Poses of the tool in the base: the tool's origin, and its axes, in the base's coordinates. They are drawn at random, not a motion.
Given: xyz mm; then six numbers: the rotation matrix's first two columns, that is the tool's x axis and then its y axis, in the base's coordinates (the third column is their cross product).
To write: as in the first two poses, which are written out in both.
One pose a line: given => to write
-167.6, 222.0, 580.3, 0.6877, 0.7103, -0.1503, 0.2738, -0.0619, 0.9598 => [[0.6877, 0.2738, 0.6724, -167.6], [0.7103, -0.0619, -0.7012, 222.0], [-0.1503, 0.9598, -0.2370, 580.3], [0, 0, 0, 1]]
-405.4, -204.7, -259.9, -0.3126, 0.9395, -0.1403, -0.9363, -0.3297, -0.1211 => [[-0.3126, -0.9363, -0.1600, -405.4], [0.9395, -0.3297, 0.0935, -204.7], [-0.1403, -0.1211, 0.9827, -259.9], [0, 0, 0, 1]]
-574.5, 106.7, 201.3, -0.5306, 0.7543, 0.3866, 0.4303, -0.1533, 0.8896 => [[-0.5306, 0.4303, 0.7303, -574.5], [0.7543, -0.1533, 0.6384, 106.7], [0.3866, 0.8896, -0.2432, 201.3], [0, 0, 0, 1]]
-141.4, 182.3, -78.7, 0.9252, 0.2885, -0.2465, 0.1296, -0.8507, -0.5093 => [[0.9252, 0.1296, -0.3566, -141.4], [0.2885, -0.8507, 0.4393, 182.3], [-0.2465, -0.5093, -0.8245, -78.7], [0, 0, 0, 1]]
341.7, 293.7, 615.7, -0.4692, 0.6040, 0.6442, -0.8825, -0.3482, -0.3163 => [[-0.4692, -0.8825, 0.0333, 341.7], [0.6040, -0.3482, -0.7169, 293.7], [0.6442, -0.3163, 0.6964, 615.7], [0, 0, 0, 1]]
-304.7, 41.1, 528.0, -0.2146, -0.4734, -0.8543, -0.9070, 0.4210, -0.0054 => [[-0.2146, -0.9070, 0.3622, -304.7], [-0.4734, 0.4210, 0.7737, 41.1], [-0.8543, -0.0054, -0.5197, 528.0], [0, 0, 0, 1]]
